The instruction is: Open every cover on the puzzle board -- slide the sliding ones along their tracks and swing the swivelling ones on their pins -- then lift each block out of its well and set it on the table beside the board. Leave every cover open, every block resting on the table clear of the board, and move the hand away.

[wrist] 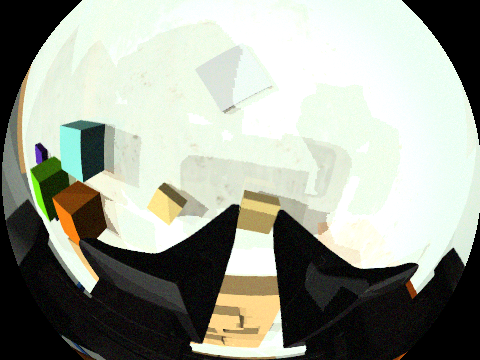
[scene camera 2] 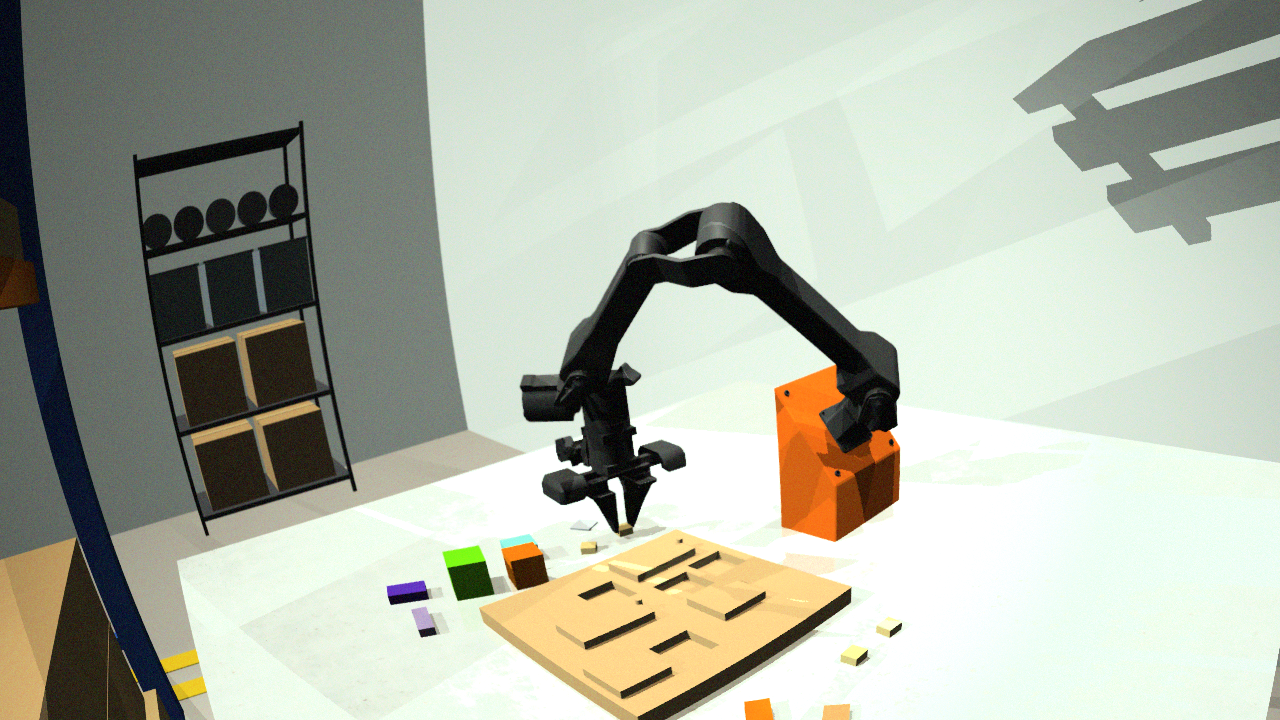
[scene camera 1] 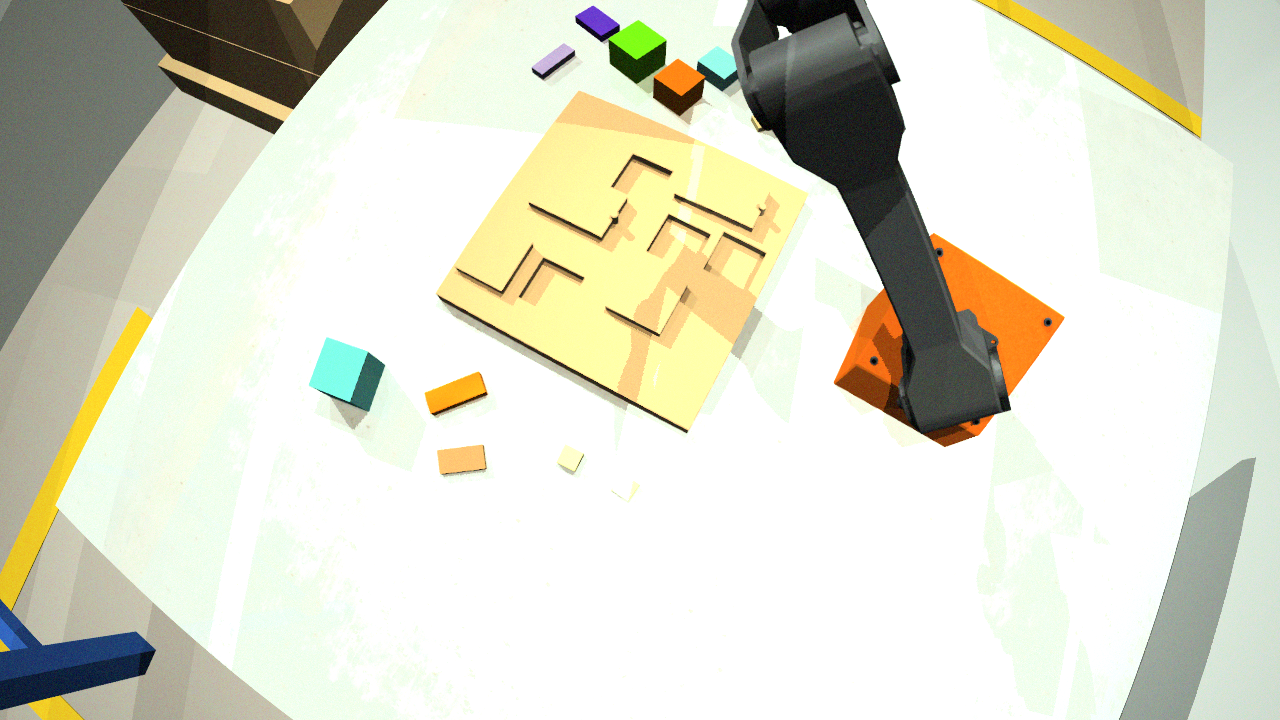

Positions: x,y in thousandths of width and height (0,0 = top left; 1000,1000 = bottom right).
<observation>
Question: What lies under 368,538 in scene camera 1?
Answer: An orange flat piece.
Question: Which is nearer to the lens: the green cube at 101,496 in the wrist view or the small tan block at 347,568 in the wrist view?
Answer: The small tan block.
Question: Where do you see a tan puzzle board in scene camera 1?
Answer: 434,424
</observation>
